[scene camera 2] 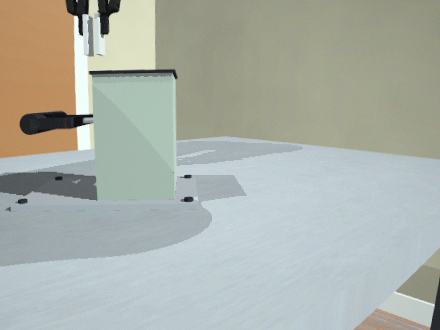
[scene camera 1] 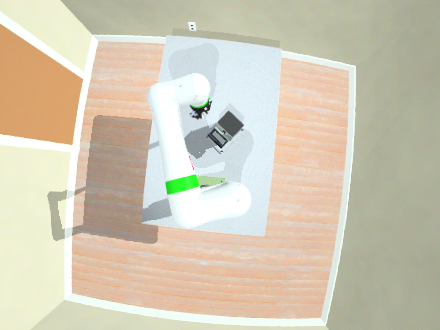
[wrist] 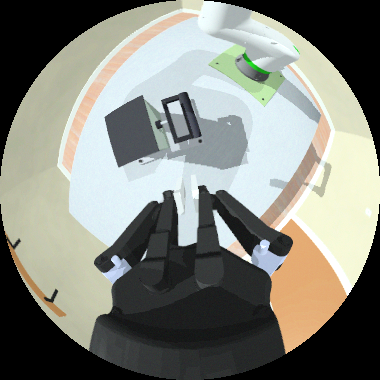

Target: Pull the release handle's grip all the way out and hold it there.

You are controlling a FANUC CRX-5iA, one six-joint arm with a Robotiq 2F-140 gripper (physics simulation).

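Observation:
The release handle has a black frame grip [scene camera 1: 213, 141] [scene camera 2: 45, 122] [wrist: 191, 116] standing out from one side of a pale green box [scene camera 2: 135, 135] with a dark top [scene camera 1: 231, 121] [wrist: 132, 131]. A short rod [scene camera 2: 87, 119] joins the grip to the box; how far it is drawn out I cannot tell. My gripper [scene camera 1: 201, 115] [scene camera 2: 94, 50] [wrist: 187, 183] is shut and empty, with a narrow gap between its pale fingertips. It points down, above the level of the box top, apart from the grip. In scene camera 1 it is up and left of the box.
The box stands on a bolted base plate [scene camera 2: 150, 205] on the pale table [scene camera 1: 255, 205] [scene camera 2: 325, 215] [wrist: 95, 192]. My white arm [scene camera 1: 171, 135] [wrist: 225, 20] rises from a green mounting plate [scene camera 1: 215, 179] [wrist: 227, 62] and passes left of the box in scene camera 1.

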